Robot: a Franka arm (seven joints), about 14 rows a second.
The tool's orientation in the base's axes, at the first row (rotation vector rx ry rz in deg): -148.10, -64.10, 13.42
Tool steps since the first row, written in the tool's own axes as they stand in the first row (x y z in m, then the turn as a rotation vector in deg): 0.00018, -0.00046, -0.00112, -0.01, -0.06, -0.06; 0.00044, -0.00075, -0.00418, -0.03, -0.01, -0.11; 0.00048, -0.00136, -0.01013, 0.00, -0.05, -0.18; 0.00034, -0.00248, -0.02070, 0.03, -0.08, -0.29; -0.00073, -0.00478, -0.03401, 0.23, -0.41, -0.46; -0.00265, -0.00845, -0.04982, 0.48, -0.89, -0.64
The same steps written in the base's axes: 0.00011, 0.00018, 0.00121, -0.03, 0.02, 0.08; 0.00092, -0.00011, 0.00417, 0.00, -0.04, 0.11; 0.00214, -0.00100, 0.00996, 0.01, -0.01, 0.19; 0.00415, -0.00270, 0.02026, 0.04, 0.01, 0.30; 0.00545, -0.00492, 0.03356, 0.00, 0.33, 0.57; 0.00593, -0.00743, 0.04970, -0.11, 0.78, 0.90
